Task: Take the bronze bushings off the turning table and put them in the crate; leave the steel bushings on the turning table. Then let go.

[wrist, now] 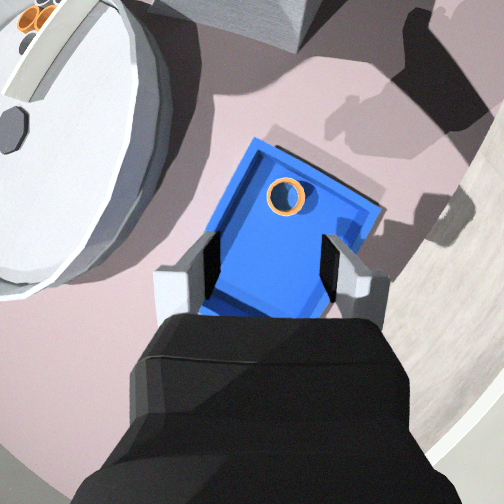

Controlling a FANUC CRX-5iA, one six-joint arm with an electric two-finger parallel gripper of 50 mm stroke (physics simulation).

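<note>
In the wrist view I look straight down. My gripper [270, 260] is open and empty, its two fingers spread above the blue crate [290, 235]. One bronze bushing [286, 196] stands upright inside the crate near its far end, beyond my fingertips. The round white turning table [65, 150] fills the upper left. At its far top-left edge two bronze bushings [34, 18] sit close together, partly behind a grey bar. A dark steel bushing [26, 43] sits just below them, and another dark one is cut off at the frame's top edge.
A grey bar [50, 50] lies across the turning table and a dark octagonal hub [12, 130] marks its centre. A grey block [250, 20] stands at the top. A pale wooden surface [450, 300] runs along the right.
</note>
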